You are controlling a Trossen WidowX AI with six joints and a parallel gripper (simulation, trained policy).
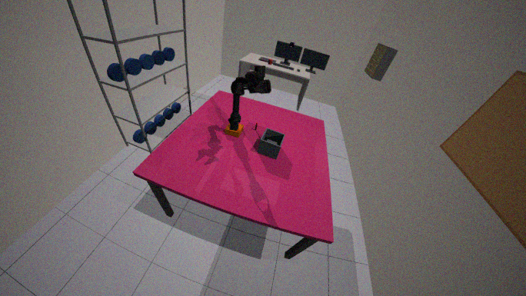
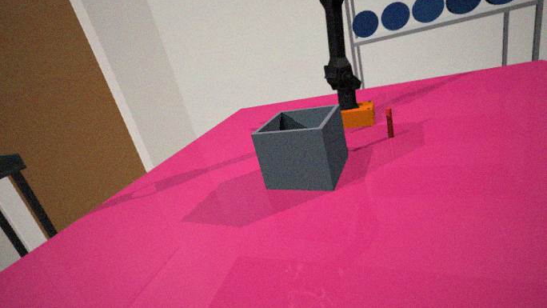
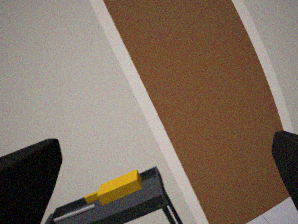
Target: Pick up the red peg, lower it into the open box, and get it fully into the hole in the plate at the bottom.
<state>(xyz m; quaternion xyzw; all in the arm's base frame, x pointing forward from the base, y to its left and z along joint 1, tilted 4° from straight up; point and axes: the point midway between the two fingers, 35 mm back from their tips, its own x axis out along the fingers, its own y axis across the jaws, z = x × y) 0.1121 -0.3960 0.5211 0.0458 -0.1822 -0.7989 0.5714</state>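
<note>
Right now my gripper tip is 110 mm short of the red peg, 490 mm to the right of it and 560 mm above it.
</note>
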